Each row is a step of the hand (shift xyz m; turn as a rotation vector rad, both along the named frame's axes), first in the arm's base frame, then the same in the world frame.
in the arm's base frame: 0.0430 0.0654 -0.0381 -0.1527 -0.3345 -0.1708
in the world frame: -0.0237 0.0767 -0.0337 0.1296 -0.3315 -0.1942
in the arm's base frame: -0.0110 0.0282 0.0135 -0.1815 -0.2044 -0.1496
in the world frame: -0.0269 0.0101 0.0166 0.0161 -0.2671 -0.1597
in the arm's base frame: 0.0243 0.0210 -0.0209 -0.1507 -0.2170 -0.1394
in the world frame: -0.0015 0.0327 -0.0199 0.0469 -0.2528 -0.1521
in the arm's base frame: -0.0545 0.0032 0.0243 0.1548 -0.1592 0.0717
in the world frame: -0.0361 -0.0392 0.0269 0.2279 0.0077 0.0495
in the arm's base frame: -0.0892 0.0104 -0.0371 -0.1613 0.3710 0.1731
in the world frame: -0.0706 -0.0586 -0.0319 -0.3648 0.1213 0.2141
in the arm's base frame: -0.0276 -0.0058 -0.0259 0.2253 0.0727 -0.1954
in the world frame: -0.0166 -0.0237 -0.0251 0.0762 0.2221 -0.1977
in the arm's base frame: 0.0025 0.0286 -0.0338 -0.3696 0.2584 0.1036
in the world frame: -0.0229 0.0218 -0.0311 -0.4266 -0.1071 0.1438
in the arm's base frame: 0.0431 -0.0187 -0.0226 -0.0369 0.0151 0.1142
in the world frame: 0.0402 0.0204 -0.0262 -0.0243 -0.0208 0.1167
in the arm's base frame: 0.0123 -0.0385 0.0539 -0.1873 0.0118 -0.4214
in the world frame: 0.0421 -0.0179 0.0495 -0.1751 -0.1200 -0.4096
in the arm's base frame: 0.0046 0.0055 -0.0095 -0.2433 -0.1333 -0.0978
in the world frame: -0.0020 0.0074 -0.0091 -0.0724 -0.2675 -0.0987
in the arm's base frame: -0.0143 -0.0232 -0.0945 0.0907 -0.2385 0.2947
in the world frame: -0.0017 -0.0234 -0.0955 0.2664 -0.0992 0.2668
